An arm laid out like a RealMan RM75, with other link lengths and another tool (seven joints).
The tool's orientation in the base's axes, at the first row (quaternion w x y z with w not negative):
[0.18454, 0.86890, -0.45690, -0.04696]
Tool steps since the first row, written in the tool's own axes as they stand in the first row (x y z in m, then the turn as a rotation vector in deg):
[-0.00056, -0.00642, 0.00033, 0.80, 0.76, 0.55]
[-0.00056, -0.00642, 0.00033, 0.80, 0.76, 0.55]
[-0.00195, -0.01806, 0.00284, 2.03, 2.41, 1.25]
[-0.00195, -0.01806, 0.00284, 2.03, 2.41, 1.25]
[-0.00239, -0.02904, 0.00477, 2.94, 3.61, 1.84]
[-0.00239, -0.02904, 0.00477, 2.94, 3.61, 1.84]
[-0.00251, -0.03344, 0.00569, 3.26, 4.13, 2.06]
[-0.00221, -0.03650, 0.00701, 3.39, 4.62, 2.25]
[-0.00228, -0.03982, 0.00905, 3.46, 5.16, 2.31]
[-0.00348, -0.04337, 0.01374, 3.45, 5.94, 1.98]
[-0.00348, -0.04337, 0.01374, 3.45, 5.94, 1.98]
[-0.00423, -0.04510, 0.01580, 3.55, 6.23, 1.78]
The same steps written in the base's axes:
[0.00458, 0.00366, -0.00269, -0.27, -1.19, -0.16]
[0.00458, 0.00366, -0.00269, -0.27, -1.19, -0.16]
[0.01219, 0.01008, -0.00937, -1.01, -3.23, -0.11]
[0.01219, 0.01008, -0.00937, -1.01, -3.23, -0.11]
[0.01998, 0.01555, -0.01519, -1.56, -4.75, -0.14]
[0.01998, 0.01555, -0.01519, -1.56, -4.75, -0.14]
[0.02310, 0.01766, -0.01765, -1.84, -5.34, -0.13]
[0.02532, 0.01862, -0.01997, -2.19, -5.75, -0.11]
[0.02734, 0.01982, -0.02307, -2.59, -6.10, 0.03]
[0.02823, 0.02132, -0.02882, -3.11, -6.40, 0.62]
[0.02823, 0.02132, -0.02882, -3.11, -6.40, 0.62]
[0.02863, 0.02224, -0.03142, -3.23, -6.58, 0.92]

